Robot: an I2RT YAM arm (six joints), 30 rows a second.
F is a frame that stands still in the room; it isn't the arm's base.
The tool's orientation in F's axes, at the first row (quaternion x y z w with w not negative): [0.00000 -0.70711 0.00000 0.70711]
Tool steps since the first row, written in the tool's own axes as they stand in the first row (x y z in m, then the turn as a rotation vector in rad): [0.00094 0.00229 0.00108 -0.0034 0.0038 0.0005]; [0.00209 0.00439 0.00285 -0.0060 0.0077 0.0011]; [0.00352 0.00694 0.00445 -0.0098 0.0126 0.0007]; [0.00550 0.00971 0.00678 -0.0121 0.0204 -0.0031]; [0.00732 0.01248 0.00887 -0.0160 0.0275 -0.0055]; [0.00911 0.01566 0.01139 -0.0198 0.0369 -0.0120]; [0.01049 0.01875 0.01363 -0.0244 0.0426 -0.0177]
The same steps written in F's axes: [-0.00108 0.00229 0.00094 -0.0005 0.0038 -0.0034]; [-0.00285 0.00439 0.00209 -0.0011 0.0077 -0.0060]; [-0.00445 0.00694 0.00352 -0.0007 0.0126 -0.0098]; [-0.00678 0.00971 0.00550 0.0031 0.0204 -0.0121]; [-0.00887 0.01248 0.00732 0.0055 0.0275 -0.0160]; [-0.01139 0.01566 0.00911 0.0120 0.0369 -0.0198]; [-0.01363 0.01875 0.01049 0.0177 0.0426 -0.0244]
